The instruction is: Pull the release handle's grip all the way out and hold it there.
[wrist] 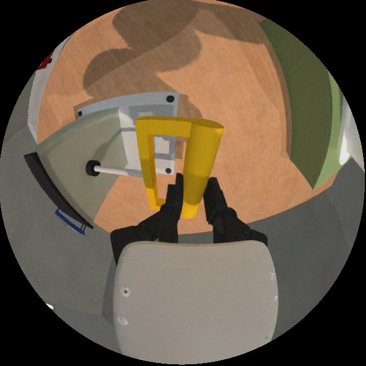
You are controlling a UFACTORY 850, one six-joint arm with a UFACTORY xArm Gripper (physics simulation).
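Note:
The release handle's yellow grip (202, 160) is a thick bar joined to a rectangular yellow frame, in the middle of the wrist view. My gripper (193, 184) is shut on the thick bar near its lower end, with one black finger passing through the frame's opening and the other on the bar's right side. The frame stands in front of a pale beige-grey housing (70, 142) and a light grey mounting plate (145, 99) with dark bolts. How the grip joins the housing is hidden behind the yellow frame.
A white rod (116, 171) with a black end lies across the housing's side. A dark curved rim (52, 187) edges the housing at the left. A green block (307, 100) stands at the right on the wooden table (240, 110). A red object (45, 62) shows at the upper left.

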